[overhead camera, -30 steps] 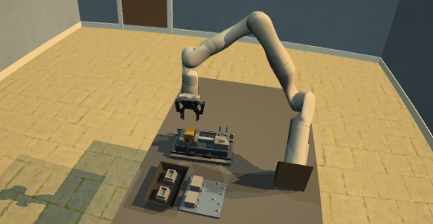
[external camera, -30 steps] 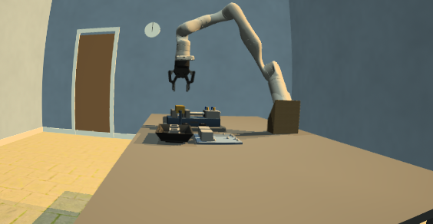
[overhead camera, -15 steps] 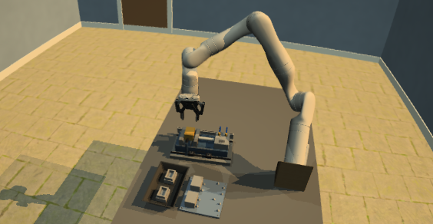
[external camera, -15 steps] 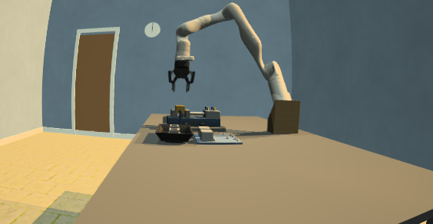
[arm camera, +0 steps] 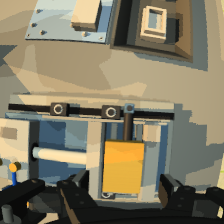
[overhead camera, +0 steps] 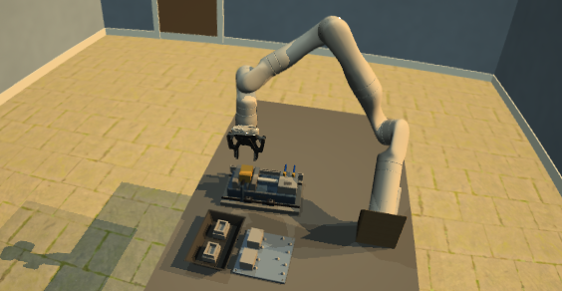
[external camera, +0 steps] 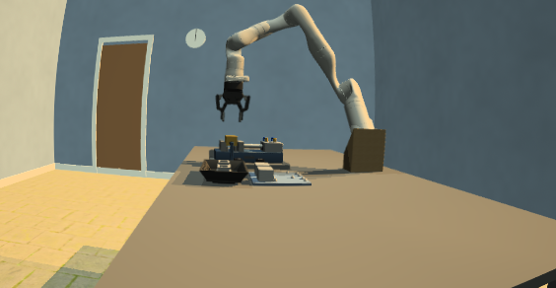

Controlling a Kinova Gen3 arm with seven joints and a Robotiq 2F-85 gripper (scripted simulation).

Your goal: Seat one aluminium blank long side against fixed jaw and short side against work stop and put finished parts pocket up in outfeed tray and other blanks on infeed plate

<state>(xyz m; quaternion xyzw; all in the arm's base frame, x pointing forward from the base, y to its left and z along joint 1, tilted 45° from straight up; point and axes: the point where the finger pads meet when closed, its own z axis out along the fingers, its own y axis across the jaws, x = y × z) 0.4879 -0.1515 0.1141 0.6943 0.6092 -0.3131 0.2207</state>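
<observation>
Right now the brass blank is 90 mm below my hand. The rest, counted from my hand: vise: 140 mm below, 70 mm behind.
</observation>
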